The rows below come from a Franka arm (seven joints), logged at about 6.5 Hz.
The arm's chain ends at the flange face. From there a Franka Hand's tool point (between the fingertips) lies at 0.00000 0.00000 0.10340 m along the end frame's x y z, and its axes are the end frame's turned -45 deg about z.
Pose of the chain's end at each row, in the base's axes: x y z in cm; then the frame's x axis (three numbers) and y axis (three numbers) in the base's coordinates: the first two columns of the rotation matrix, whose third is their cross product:
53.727 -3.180 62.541 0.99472 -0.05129 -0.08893 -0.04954 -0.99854 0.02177
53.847 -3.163 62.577 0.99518 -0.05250 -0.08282 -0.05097 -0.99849 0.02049
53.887 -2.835 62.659 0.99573 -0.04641 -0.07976 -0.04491 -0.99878 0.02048
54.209 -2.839 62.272 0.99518 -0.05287 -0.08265 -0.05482 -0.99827 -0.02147
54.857 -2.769 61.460 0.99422 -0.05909 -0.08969 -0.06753 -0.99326 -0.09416
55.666 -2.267 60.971 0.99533 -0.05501 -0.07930 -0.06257 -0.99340 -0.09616
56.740 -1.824 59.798 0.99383 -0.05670 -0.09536 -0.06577 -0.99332 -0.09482
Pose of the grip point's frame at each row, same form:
52.797 -3.358 52.244 0.73840 0.66981 -0.07828 0.66834 -0.74234 -0.04749
52.981 -3.330 52.275 0.73974 0.66892 -0.07305 0.66766 -0.74316 -0.04407
53.053 -3.009 52.354 0.73584 0.67343 -0.07088 0.67233 -0.73906 -0.04192
53.368 -2.571 51.970 0.74246 0.66850 -0.04326 0.66493 -0.74327 -0.07362
53.993 -1.738 51.208 0.75077 0.66056 0.00316 0.65527 -0.74412 -0.13000
54.906 -1.226 50.712 0.74805 0.66354 0.01192 0.65956 -0.74134 -0.12407
55.816 -0.785 49.552 0.74925 0.66229 -0.00038 0.65624 -0.74248 -0.13448

